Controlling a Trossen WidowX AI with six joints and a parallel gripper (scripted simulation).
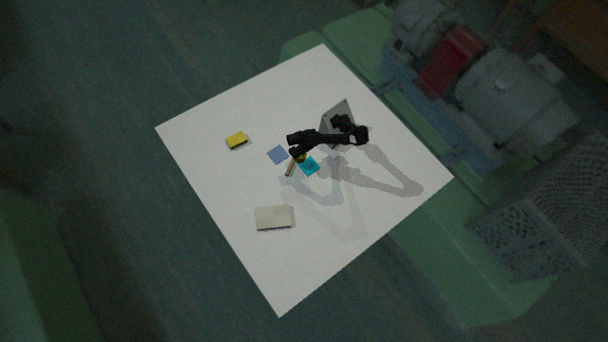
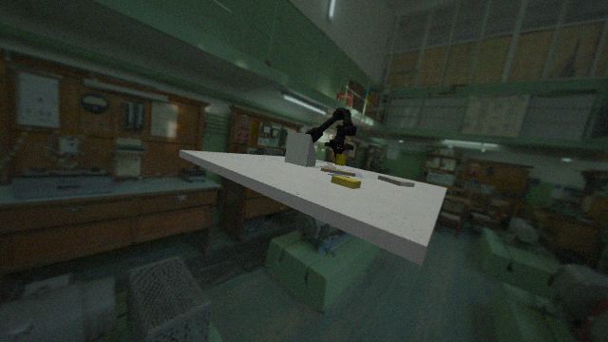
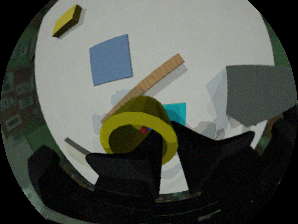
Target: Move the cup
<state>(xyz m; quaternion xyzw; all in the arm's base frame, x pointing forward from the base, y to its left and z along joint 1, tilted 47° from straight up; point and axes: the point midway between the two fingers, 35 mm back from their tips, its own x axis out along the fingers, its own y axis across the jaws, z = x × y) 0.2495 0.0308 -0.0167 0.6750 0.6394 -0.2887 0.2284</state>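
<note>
My gripper tip is 100 mm above the teal pad and 50 mm to the right of it. From my gripper tip the other things lie so: wooden stick (90 mm below, 40 mm to the right, 40 mm ahead); then red marble (30 mm ahead, 20 mm below, 10 mm to the left); then yellow cup (20 mm ahead).
</note>
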